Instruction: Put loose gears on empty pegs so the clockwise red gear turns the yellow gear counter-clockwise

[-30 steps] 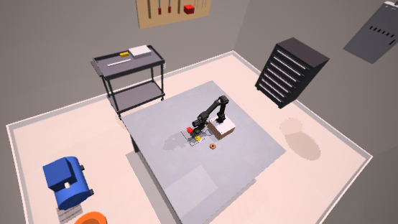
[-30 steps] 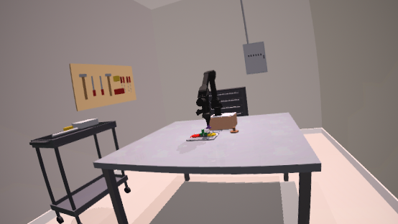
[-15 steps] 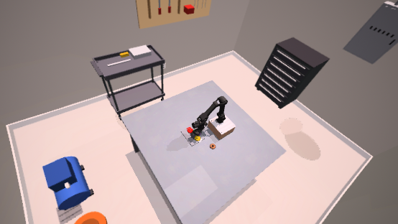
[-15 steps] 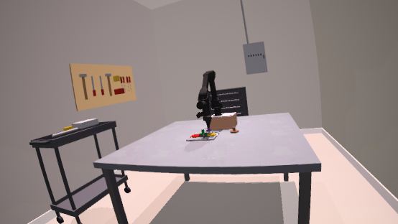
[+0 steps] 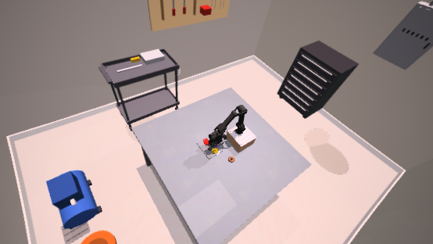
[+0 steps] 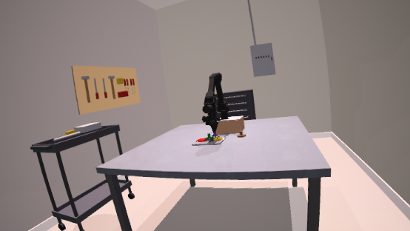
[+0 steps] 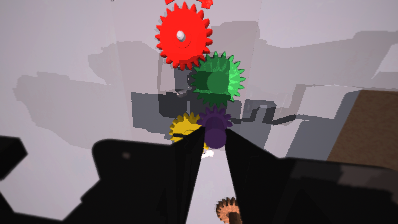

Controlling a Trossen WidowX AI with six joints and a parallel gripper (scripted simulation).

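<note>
My gripper tip is 1 cm short of the green gear, 5 cm to the left of it and 3 cm above it. The rest, counted from my gripper tip: purple gear 1 cm below; then red gear 5 cm ahead, 9 cm to the right, 4 cm below; then yellow gear 3 cm ahead, 3 cm to the left, 4 cm below.
</note>
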